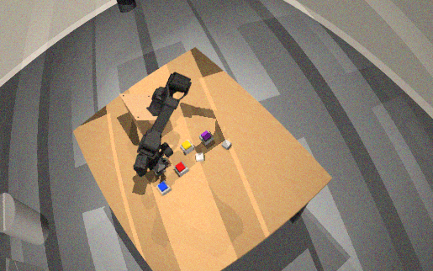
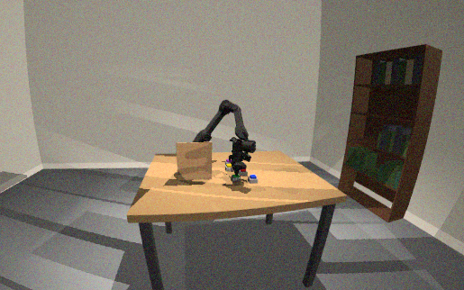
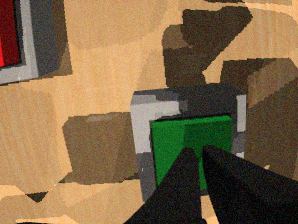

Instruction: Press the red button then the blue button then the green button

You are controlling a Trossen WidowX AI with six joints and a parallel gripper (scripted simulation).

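Right now the green button is 1 cm below my gripper tip. Round my gripper tip: blue button: 9 cm ahead, 4 cm to the right; then red button: 7 cm ahead, 8 cm to the left; then yellow button: 17 cm to the left.
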